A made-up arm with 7 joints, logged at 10 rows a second.
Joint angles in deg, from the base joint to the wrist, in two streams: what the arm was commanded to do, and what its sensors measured. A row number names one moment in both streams.
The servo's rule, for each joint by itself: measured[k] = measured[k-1] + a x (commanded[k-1-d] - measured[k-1]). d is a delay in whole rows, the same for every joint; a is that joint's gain. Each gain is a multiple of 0.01, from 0.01 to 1. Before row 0 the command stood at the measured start. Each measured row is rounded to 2 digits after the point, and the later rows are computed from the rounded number. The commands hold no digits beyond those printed.
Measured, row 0:
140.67, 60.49, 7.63, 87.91, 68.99, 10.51, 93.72
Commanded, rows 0 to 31:
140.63, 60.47, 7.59, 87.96, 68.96, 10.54, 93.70
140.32, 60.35, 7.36, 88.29, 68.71, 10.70, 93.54
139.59, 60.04, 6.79, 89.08, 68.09, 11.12, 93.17
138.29, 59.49, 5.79, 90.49, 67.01, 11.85, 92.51
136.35, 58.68, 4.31, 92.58, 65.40, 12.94, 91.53
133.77, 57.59, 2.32, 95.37, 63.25, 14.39, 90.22
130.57, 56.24, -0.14, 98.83, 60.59, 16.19, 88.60
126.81, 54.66, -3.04, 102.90, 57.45, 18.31, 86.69
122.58, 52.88, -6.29, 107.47, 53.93, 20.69, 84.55
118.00, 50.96, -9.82, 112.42, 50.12, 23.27, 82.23
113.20, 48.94, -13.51, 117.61, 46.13, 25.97, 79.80
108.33, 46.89, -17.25, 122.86, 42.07, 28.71, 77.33
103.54, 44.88, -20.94, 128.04, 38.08, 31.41, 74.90
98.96, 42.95, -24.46, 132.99, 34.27, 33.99, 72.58
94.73, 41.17, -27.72, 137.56, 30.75, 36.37, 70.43
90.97, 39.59, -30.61, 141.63, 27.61, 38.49, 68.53
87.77, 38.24, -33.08, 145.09, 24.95, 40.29, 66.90
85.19, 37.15, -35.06, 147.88, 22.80, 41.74, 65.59
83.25, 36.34, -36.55, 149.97, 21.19, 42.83, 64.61
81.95, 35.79, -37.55, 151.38, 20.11, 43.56, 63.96
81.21, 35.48, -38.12, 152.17, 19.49, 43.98, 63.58
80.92, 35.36, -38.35, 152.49, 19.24, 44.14, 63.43
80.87, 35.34, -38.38, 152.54, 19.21, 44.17, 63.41
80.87, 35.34, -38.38, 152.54, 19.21, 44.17, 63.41
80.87, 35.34, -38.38, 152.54, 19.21, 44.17, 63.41
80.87, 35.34, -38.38, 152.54, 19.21, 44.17, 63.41
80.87, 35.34, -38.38, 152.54, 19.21, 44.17, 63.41
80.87, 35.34, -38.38, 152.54, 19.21, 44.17, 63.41
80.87, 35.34, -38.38, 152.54, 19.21, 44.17, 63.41
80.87, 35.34, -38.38, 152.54, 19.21, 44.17, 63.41
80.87, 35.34, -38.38, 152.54, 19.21, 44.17, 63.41
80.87, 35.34, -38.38, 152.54, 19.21, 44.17, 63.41
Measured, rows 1 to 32:
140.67, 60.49, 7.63, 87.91, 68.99, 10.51, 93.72
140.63, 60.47, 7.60, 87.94, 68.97, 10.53, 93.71
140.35, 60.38, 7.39, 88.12, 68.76, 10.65, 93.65
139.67, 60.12, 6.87, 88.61, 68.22, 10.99, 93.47
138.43, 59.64, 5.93, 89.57, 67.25, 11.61, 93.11
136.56, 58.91, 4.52, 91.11, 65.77, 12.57, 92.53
134.05, 57.91, 2.61, 93.28, 63.75, 13.88, 91.68
130.92, 56.64, 0.22, 96.11, 61.22, 15.54, 90.54
127.22, 55.14, -2.62, 99.57, 58.20, 17.53, 89.12
123.04, 53.42, -5.81, 103.60, 54.78, 19.81, 87.43
118.50, 51.55, -9.30, 108.10, 51.05, 22.30, 85.51
113.73, 49.57, -12.96, 112.95, 47.11, 24.94, 83.40
108.87, 47.53, -16.69, 118.00, 43.08, 27.65, 81.15
104.07, 45.52, -20.39, 123.12, 39.08, 30.36, 78.84
99.47, 43.57, -23.93, 128.15, 35.23, 32.97, 76.52
95.20, 41.75, -27.23, 132.95, 31.65, 35.42, 74.27
91.39, 40.11, -30.17, 137.38, 28.42, 37.63, 72.15
88.13, 38.69, -32.70, 141.31, 25.64, 39.55, 70.21
85.48, 37.52, -34.75, 144.66, 23.37, 41.13, 68.50
83.47, 36.62, -36.32, 147.37, 21.63, 42.35, 67.06
82.10, 35.99, -37.39, 149.42, 20.41, 43.22, 65.91
81.30, 35.60, -38.03, 150.82, 19.67, 43.77, 65.05
80.96, 35.42, -38.31, 151.67, 19.33, 44.04, 64.45
80.88, 35.36, -38.37, 152.11, 19.23, 44.13, 64.07
80.87, 35.34, -38.38, 152.33, 19.21, 44.16, 63.83
80.87, 35.34, -38.38, 152.44, 19.21, 44.17, 63.67
80.87, 35.34, -38.38, 152.49, 19.21, 44.17, 63.57
80.87, 35.34, -38.38, 152.52, 19.21, 44.17, 63.51
80.87, 35.34, -38.38, 152.53, 19.21, 44.17, 63.47
80.87, 35.34, -38.38, 152.54, 19.21, 44.17, 63.45
80.87, 35.34, -38.38, 152.54, 19.21, 44.17, 63.44
80.87, 35.34, -38.38, 152.54, 19.21, 44.17, 63.43
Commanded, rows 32 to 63:
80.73, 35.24, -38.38, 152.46, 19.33, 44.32, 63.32
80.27, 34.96, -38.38, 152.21, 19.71, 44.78, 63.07
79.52, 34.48, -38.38, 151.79, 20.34, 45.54, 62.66
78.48, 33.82, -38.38, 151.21, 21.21, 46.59, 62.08
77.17, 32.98, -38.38, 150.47, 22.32, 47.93, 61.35
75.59, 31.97, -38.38, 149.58, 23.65, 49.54, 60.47
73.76, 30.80, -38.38, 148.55, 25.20, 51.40, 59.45
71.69, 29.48, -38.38, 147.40, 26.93, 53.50, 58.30
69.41, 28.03, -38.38, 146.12, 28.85, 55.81, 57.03
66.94, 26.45, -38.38, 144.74, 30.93, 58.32, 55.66
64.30, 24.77, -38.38, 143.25, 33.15, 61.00, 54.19
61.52, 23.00, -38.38, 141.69, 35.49, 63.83, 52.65
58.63, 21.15, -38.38, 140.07, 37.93, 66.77, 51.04
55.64, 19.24, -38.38, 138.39, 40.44, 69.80, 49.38
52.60, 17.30, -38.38, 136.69, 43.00, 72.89, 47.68
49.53, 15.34, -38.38, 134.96, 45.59, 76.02, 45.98
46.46, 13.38, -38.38, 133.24, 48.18, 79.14, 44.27
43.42, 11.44, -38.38, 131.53, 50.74, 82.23, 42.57
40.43, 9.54, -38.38, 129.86, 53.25, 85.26, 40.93
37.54, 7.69, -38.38, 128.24, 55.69, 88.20, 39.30
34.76, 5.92, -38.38, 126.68, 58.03, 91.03, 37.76
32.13, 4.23, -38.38, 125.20, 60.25, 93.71, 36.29
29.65, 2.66, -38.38, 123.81, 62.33, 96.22, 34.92
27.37, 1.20, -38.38, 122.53, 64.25, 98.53, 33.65
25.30, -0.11, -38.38, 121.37, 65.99, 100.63, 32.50
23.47, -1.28, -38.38, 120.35, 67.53, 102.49, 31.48
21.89, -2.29, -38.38, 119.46, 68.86, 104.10, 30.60
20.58, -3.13, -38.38, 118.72, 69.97, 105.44, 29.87
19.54, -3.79, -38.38, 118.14, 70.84, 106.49, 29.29
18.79, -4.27, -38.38, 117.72, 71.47, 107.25, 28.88
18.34, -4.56, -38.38, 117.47, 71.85, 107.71, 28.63
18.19, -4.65, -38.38, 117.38, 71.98, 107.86, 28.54
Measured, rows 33 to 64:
80.87, 35.34, -38.38, 152.54, 19.21, 44.17, 63.42
80.74, 35.26, -38.38, 152.50, 19.31, 44.28, 63.38
80.32, 35.03, -38.38, 152.35, 19.63, 44.64, 63.27
79.60, 34.61, -38.38, 152.06, 20.20, 45.29, 63.04
78.59, 34.01, -38.38, 151.63, 21.01, 46.23, 62.68
77.31, 33.23, -38.38, 151.04, 22.06, 47.45, 62.19
75.76, 32.27, -38.38, 150.30, 23.33, 48.95, 61.55
73.96, 31.15, -38.38, 149.41, 24.83, 50.71, 60.77
71.92, 29.88, -38.38, 148.38, 26.51, 52.72, 59.86
69.66, 28.47, -38.38, 147.23, 28.38, 54.94, 58.81
67.21, 26.93, -38.38, 145.96, 30.42, 57.37, 57.64
64.59, 25.29, -38.38, 144.58, 32.60, 59.98, 56.36
61.83, 23.55, -38.38, 143.11, 34.91, 62.75, 54.99
58.95, 21.73, -38.38, 141.56, 37.33, 65.64, 53.53
55.97, 19.84, -38.38, 139.94, 39.82, 68.64, 51.99
52.94, 17.91, -38.38, 138.28, 42.36, 71.70, 50.40
49.87, 15.96, -38.38, 136.59, 44.94, 74.81, 48.76
46.80, 14.00, -38.38, 134.88, 47.53, 77.93, 47.10
43.76, 12.05, -38.38, 133.17, 50.10, 81.03, 45.42
40.76, 10.14, -38.38, 131.48, 52.62, 84.08, 43.76
37.86, 8.28, -38.38, 129.83, 55.08, 87.05, 42.11
35.07, 6.49, -38.38, 128.22, 57.44, 89.92, 40.50
32.42, 4.77, -38.38, 126.68, 59.69, 92.65, 38.94
29.93, 3.17, -38.38, 125.22, 61.80, 95.22, 37.45
27.63, 1.67, -38.38, 123.85, 63.76, 97.60, 36.04
25.53, 0.32, -38.38, 122.59, 65.54, 99.78, 34.73
23.68, -0.90, -38.38, 121.45, 67.13, 101.73, 33.53
22.07, -1.96, -38.38, 120.44, 68.51, 103.44, 32.45
20.73, -2.85, -38.38, 119.56, 69.68, 104.88, 31.50
19.66, -3.56, -38.38, 118.84, 70.61, 106.04, 30.68
18.88, -4.10, -38.38, 118.27, 71.30, 106.91, 30.01
18.39, -4.45, -38.38, 117.86, 71.74, 107.49, 29.50

